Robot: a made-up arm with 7 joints.
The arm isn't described. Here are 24 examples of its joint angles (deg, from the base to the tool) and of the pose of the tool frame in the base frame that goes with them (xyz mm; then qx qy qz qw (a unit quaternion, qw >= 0)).
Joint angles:
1: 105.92 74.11 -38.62 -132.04 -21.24 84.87 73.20
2: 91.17 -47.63 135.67 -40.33 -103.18 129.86 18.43
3: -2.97 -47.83 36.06 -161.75 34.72 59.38 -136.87
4: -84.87 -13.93 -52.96 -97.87 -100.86 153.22 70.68
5: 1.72 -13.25 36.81 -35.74 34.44 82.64 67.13
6: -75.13 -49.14 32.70 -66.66 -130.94 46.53 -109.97
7: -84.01 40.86 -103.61 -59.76 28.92 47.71 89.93
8: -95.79 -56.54 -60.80 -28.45 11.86 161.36 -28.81
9: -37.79 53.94 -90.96 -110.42 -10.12 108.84 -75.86
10: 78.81 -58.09 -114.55 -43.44 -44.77 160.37 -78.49
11: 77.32 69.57 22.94 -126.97 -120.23 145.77 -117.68
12: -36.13 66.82 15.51 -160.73 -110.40 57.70 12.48
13: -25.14 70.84 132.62 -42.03 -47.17 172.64 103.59
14: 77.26 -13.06 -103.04 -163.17 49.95 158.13 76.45
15: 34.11 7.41 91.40 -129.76 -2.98 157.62 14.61
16: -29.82 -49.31 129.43 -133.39 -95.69 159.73 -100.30
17: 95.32 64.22 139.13 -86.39 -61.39 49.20 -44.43
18: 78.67 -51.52 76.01 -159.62 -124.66 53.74 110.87
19: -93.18 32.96 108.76 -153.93 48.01 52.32 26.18
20: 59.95 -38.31 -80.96 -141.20 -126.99 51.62 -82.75
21: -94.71 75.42 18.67 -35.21 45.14 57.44 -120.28
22: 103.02 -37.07 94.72 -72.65 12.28 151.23 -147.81
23: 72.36 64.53 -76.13 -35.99 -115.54 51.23 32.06
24: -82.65 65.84 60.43 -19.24 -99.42 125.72 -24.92
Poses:
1: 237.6 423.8 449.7 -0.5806 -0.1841 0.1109 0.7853
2: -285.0 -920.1 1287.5 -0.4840 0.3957 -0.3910 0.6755
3: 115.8 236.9 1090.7 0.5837 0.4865 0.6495 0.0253
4: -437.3 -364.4 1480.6 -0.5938 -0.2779 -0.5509 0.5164
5: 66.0 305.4 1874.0 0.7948 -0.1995 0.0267 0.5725
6: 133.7 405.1 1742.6 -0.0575 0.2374 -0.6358 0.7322
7: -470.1 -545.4 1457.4 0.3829 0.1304 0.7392 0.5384
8: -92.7 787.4 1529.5 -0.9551 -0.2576 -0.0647 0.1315
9: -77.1 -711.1 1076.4 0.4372 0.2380 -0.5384 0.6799
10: 165.6 -933.9 1241.3 -0.1816 -0.2411 0.2480 0.9206
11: -145.7 570.8 408.1 0.4342 -0.2504 -0.2100 0.8394
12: 269.6 -149.7 469.4 -0.1503 0.7495 0.3576 0.5364
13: 896.8 -171.2 1404.4 -0.8476 0.1659 0.4459 0.2351
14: 375.2 -222.2 901.4 0.1863 -0.2567 -0.9297 0.1871
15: -343.1 547.3 1173.5 0.5169 0.2688 0.7286 0.3601
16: -161.4 613.3 738.3 0.6875 -0.4432 -0.2422 0.5218
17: -484.1 356.2 1443.3 0.1574 -0.3689 -0.7384 0.5421
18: -449.8 125.2 1090.8 -0.2330 0.8688 -0.3525 0.2582
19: 388.0 69.7 1061.9 0.5006 0.7120 -0.2787 0.4060
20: 393.1 -392.8 1080.0 0.0071 0.8253 0.1009 0.5555
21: 113.2 -1018.2 730.8 0.5414 -0.4579 0.5260 0.4695
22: -466.0 -614.4 1472.5 0.2637 0.5049 -0.1809 0.8018
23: 571.7 773.1 1271.3 -0.7023 -0.6283 -0.1108 0.3160
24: 343.5 -986.6 1130.5 -0.1433 -0.1541 -0.1372 0.9679
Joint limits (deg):
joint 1: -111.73..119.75
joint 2: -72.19..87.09
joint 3: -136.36..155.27
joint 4: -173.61..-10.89
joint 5: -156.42..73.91
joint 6: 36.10..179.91
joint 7: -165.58..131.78
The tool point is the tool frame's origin. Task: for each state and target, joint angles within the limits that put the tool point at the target. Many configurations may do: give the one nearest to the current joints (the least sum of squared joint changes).
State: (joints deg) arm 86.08 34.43 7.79 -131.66 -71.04 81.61 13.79
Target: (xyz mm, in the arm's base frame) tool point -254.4 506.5 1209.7
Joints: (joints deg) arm 100.09 -8.97 19.67 -125.90 -69.81 79.59 11.86
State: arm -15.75 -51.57 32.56 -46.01 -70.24 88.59 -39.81
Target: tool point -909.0 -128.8 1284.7
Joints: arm 15.92 -72.19 57.84 -10.89 -68.79 75.26 -49.49
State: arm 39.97 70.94 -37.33 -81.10 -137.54 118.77 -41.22
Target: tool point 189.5 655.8 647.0
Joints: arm 80.50 42.34 -6.99 -127.57 -134.28 128.56 -40.54
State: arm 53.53 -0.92 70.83 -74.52 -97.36 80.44 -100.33
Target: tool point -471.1 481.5 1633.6
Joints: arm 90.69 19.18 74.88 -57.10 -105.86 94.35 -109.43
